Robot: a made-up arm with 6 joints.
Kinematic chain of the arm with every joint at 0, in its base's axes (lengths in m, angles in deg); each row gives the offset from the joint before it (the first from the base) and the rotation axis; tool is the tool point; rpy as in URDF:
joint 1: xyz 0 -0.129 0.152 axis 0.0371 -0.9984 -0.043
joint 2: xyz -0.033 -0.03 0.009 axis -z
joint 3: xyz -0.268 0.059 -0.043 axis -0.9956 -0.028 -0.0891
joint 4: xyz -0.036 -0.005 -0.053 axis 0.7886 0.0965 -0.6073
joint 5: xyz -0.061 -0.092 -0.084 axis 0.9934 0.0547 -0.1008
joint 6: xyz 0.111 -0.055 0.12 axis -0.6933 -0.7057 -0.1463
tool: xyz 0.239 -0.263 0.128 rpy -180 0 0
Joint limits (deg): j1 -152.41..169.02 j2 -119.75..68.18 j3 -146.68..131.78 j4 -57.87..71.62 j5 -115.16..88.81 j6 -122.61..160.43
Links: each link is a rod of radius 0.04 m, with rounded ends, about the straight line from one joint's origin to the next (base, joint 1, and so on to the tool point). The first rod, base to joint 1, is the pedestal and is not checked.
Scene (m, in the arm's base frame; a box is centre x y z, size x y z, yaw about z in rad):
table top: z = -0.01
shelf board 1: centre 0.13 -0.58 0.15 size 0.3 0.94 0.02 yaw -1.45
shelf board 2: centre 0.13 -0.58 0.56 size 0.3 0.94 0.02 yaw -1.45
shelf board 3: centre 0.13 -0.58 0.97 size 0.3 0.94 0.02 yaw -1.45
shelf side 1: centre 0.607 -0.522 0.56 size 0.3 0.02 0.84 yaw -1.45
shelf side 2: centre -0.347 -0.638 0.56 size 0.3 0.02 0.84 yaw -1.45
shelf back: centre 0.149 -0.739 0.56 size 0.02 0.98 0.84 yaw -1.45
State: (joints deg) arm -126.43 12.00 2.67 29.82 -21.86 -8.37
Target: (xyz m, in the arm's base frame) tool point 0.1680 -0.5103 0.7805
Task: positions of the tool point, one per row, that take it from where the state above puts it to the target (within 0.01 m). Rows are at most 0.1 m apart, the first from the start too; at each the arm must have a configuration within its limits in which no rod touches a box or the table.
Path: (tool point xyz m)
1: 0.1672 -0.4573 0.4005
2: 0.1762 -0.3865 0.4619
3: 0.1778 -0.3069 0.5055
4: 0.1677 -0.2270 0.5320
5: 0.1748 -0.2633 0.6012
6: 0.1839 -0.3096 0.6628
7: 0.1901 -0.3673 0.7145
8: 0.1869 -0.4353 0.7543
9: 0.1679 -0.5103 0.7805

